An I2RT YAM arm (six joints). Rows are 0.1 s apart.
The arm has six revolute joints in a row. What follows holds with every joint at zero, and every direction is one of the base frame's.
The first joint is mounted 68 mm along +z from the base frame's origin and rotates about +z.
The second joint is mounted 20 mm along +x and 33.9 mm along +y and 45.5 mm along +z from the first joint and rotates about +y.
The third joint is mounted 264 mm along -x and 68.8 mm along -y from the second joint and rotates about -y.
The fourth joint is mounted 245 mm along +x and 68.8 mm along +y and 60 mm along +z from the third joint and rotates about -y.
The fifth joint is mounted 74 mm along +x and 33.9 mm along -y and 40.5 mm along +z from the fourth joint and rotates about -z.
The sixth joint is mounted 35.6 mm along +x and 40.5 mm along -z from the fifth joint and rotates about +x.
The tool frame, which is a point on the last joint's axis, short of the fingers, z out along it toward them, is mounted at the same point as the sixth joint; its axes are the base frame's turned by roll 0, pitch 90 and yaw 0 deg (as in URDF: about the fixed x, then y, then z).
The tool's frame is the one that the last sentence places.
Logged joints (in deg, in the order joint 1, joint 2, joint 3, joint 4, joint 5, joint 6), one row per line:
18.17, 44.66, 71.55, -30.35, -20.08, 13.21
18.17, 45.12, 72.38, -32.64, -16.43, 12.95
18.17, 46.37, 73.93, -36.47, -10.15, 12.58
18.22, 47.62, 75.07, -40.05, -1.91, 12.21
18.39, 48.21, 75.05, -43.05, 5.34, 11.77
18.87, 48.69, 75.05, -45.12, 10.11, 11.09
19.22, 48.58, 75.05, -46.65, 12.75, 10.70
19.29, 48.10, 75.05, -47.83, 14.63, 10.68
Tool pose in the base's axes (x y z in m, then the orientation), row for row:
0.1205, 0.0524, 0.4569, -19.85, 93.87, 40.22
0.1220, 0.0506, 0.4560, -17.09, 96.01, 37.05
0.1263, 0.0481, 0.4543, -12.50, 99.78, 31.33
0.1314, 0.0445, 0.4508, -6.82, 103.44, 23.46
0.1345, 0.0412, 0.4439, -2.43, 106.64, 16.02
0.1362, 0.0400, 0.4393, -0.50, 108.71, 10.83
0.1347, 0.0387, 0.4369, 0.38, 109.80, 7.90
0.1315, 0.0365, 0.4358, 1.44, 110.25, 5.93
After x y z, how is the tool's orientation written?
As a rotation vector, in degrees.
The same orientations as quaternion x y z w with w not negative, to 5 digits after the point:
-0.15039, 0.71119, 0.30472, 0.61542
-0.12938, 0.72682, 0.28048, 0.61346
-0.09436, 0.75321, 0.23650, 0.60649
-0.05134, 0.77871, 0.17661, 0.59982
-0.01821, 0.79915, 0.12005, 0.58875
-0.00373, 0.81135, 0.08083, 0.57893
0.00283, 0.81746, 0.05882, 0.57297
0.01071, 0.81999, 0.04410, 0.57058

